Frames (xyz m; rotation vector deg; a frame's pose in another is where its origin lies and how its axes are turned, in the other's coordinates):
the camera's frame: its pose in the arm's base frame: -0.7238 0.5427 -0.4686 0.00 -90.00 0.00
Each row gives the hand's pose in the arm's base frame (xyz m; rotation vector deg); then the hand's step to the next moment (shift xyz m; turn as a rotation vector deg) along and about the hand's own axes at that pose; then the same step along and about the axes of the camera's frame.
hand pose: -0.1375 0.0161 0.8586 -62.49 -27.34 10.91
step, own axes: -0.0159 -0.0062 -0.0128 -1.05 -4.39 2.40
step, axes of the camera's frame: -0.0037 -0.0191 0.0086 4.49 -0.47 2.40
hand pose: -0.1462 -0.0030 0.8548 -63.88 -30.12 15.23
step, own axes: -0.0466 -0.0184 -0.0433 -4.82 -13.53 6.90
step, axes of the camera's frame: -0.0104 -0.0629 0.0177 13.25 -2.57 8.47
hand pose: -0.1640 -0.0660 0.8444 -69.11 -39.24 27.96
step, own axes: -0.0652 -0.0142 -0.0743 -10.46 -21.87 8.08
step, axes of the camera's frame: -0.0155 -0.0984 -0.0064 20.22 -8.04 13.40
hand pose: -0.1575 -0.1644 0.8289 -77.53 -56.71 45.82
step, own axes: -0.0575 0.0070 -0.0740 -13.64 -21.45 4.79
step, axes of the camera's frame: -0.0099 -0.0817 -0.0453 19.60 -12.23 11.63
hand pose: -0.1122 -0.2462 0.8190 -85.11 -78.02 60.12
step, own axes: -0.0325 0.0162 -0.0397 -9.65 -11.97 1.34
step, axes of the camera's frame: -0.0025 -0.0351 -0.0407 11.41 -8.92 5.33
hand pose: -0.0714 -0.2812 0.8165 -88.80 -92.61 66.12
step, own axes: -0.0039 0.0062 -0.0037 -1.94 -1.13 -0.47
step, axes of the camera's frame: -0.0034 -0.0036 -0.0065 1.48 -1.75 -0.15
